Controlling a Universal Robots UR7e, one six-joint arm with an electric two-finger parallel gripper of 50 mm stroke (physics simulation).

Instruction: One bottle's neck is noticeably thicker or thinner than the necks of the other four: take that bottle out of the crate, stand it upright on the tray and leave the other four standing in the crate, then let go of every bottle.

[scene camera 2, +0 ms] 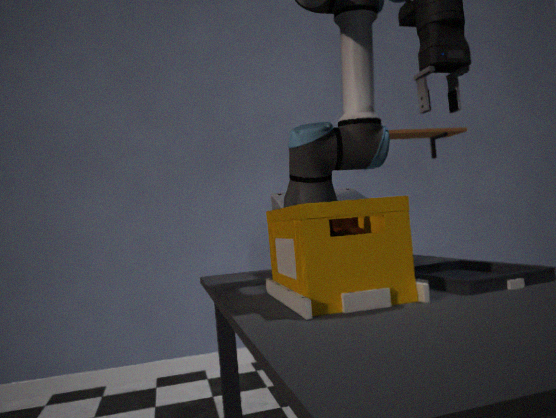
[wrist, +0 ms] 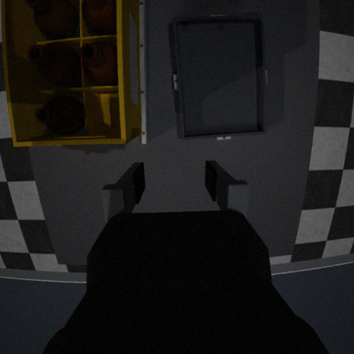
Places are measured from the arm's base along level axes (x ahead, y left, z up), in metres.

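Pixels of known places: gripper, fingertip midpoint: (scene camera 2: pixel 440 111).
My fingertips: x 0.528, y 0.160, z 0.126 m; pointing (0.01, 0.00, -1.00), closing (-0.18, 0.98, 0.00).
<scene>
For each thing: its top centre in the pictures, then the offset to it from my fingertips. "pt": a spot on its surface instead. Level surfaces: height alone.
- yellow crate, top centre: (scene camera 2: pixel 327 204) dx -0.120, dy -0.184, dz -0.136 m
- black tray, surface spot: (scene camera 2: pixel 470 286) pt dx -0.004, dy +0.023, dz -0.296 m
- small white block, surface spot: (scene camera 2: pixel 515 284) pt dx -0.017, dy +0.110, dz -0.303 m
- dark table, surface height: dz -0.311 m
The yellow crate (scene camera 2: pixel 357 265) (wrist: pixel 70 141) stands on the table. In the wrist view it holds brown bottles: one at upper left (wrist: pixel 56 19), one at upper right (wrist: pixel 101 17), one at middle left (wrist: pixel 61 66), one at middle right (wrist: pixel 104 65) and one at lower left (wrist: pixel 65 116). The lower right compartment is empty. The image is too dark to tell which neck differs. The black tray (scene camera 2: pixel 470 286) (wrist: pixel 220 135) lies right of the crate, its floor bare. My gripper (scene camera 2: pixel 439 107) (wrist: pixel 174 173) is open and empty, pointing down, high above the table.
White strips (scene camera 2: pixel 366 300) (wrist: pixel 144 95) border the crate's base. A small white block (scene camera 2: pixel 515 284) sits by the tray. A wooden shelf (scene camera 2: pixel 425 133) is on the wall behind. The dark table (scene camera 2: pixel 425 345) ends at its left edge, with checkered floor beyond.
</scene>
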